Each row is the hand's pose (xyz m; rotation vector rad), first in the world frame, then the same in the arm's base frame.
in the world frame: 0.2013 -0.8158 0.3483 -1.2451 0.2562 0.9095
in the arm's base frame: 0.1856 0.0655 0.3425 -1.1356 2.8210 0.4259
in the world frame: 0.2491 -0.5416 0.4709 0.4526 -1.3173 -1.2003
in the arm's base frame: 0.1950 0.0136 0.0430 -1.9673 -0.6486 -0.5112
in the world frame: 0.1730 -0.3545 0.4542 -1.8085 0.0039 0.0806
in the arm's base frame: 0.1047 0.0838 -0.1243 1.8344 -1.8882 -0.6200
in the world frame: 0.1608 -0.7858 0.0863 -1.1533 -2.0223 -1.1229
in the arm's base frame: -0.0692 0.0971 0.4152 -2.5352 -0.6569 1.2501
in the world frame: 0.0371 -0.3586 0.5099 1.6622 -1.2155 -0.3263
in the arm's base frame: 0.1523 0.2214 -0.1440 -0.6420 -0.5450 -0.7181
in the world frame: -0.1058 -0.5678 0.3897 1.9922 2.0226 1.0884
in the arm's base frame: 0.1163 0.3665 0.0933 1.9629 0.7177 -1.8570
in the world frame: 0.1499 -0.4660 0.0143 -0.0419 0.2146 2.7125
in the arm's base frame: -0.2590 0.0966 0.1477 1.1537 1.8743 0.6717
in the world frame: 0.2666 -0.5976 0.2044 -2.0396 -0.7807 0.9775
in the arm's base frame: -0.0285 -0.0104 0.1976 1.3533 -1.9565 -2.0164
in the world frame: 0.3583 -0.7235 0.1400 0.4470 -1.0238 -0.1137
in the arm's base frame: -0.0359 -0.1004 0.3399 -1.4279 0.3957 -0.3963
